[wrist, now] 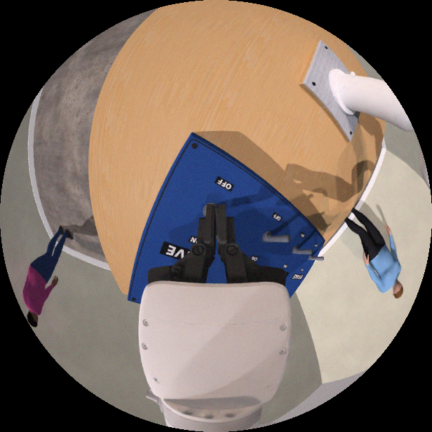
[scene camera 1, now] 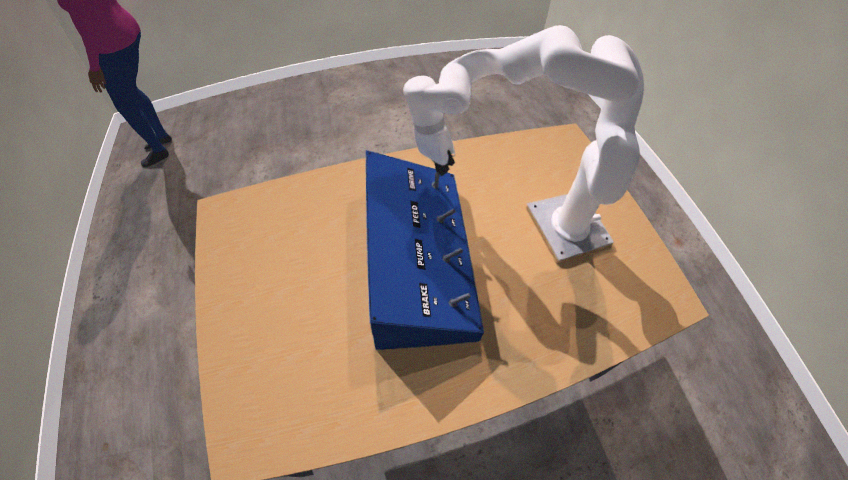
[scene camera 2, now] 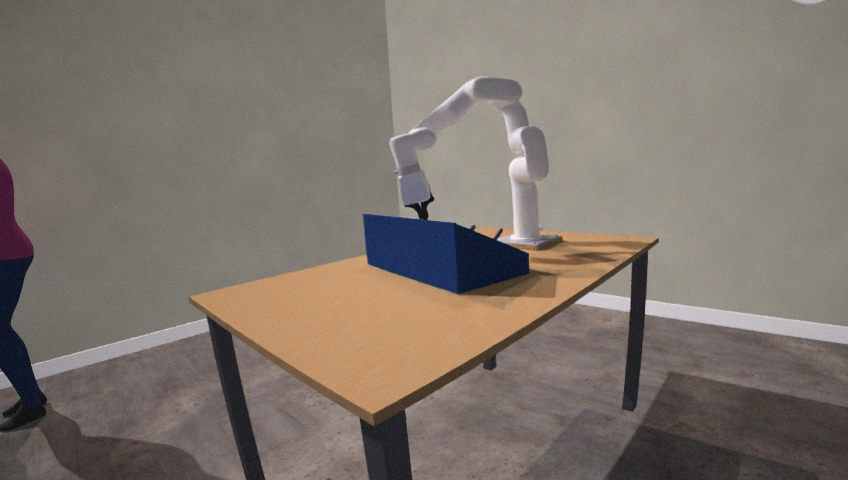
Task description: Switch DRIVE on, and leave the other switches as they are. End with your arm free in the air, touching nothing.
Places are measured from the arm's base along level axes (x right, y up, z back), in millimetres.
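Pixels of known places: gripper, fingertip midpoint: (scene camera 1: 443, 172); arm's base at its link origin: (scene camera 1: 570, 224) (scene camera 2: 526, 238).
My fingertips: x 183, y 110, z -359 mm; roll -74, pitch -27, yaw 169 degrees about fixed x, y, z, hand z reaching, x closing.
Ahead of a thing's pixels: the offset from my fingertips to its top centre. Level surfaces: height alone.
The blue sloped panel (scene camera 1: 389, 267) (scene camera 2: 410, 243) (wrist: 200, 162) carries labelled levers. The DRIVE lever {dx -9, dy +9, dz -21 mm} (scene camera 1: 436, 181) (wrist: 208, 210) is mostly hidden by my fingers; its visible lower part in scene camera 1 looks steeper than the others. The FEED lever {dx -130, dy -2, dz -27 mm} (scene camera 1: 445, 215) (wrist: 276, 237), PUMP lever {dx -248, dy -2, dz -47 mm} (scene camera 1: 452, 255) (wrist: 303, 251) and BRAKE lever {dx -367, dy -2, dz -67 mm} (scene camera 1: 459, 300) lean toward their OFF marks. My gripper (scene camera 1: 440, 170) (scene camera 2: 423, 216) (wrist: 216, 213) is shut with nothing between its fingers. Its tips are right at the DRIVE lever; whether they touch it I cannot tell.
The panel stands on a wooden table {dy -131 mm} (scene camera 1: 279, 297) (scene camera 2: 333, 333) (wrist: 165, 90). My arm's base plate (scene camera 1: 580, 252) (wrist: 315, 70) is beyond the panel's low OFF side. A person in pink (scene camera 1: 113, 29) (wrist: 40, 277) and one in blue (wrist: 382, 265) stand away from the table.
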